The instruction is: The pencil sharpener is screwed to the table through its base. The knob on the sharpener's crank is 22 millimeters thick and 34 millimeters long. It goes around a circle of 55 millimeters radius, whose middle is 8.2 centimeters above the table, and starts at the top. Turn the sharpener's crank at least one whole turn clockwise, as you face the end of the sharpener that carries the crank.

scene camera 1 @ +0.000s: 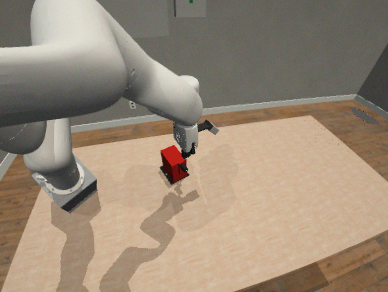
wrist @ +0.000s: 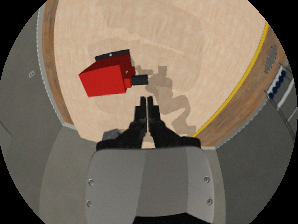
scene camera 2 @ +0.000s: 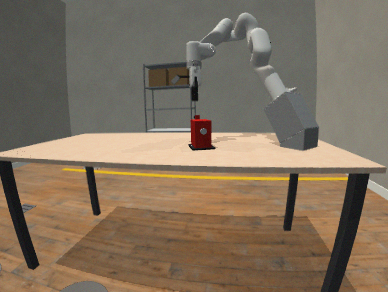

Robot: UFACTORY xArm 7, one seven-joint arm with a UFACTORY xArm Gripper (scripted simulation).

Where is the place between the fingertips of my gripper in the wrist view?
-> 147,104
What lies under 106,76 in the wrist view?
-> A red pencil sharpener.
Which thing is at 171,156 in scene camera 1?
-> A red pencil sharpener.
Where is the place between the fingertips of my gripper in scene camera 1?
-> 186,156
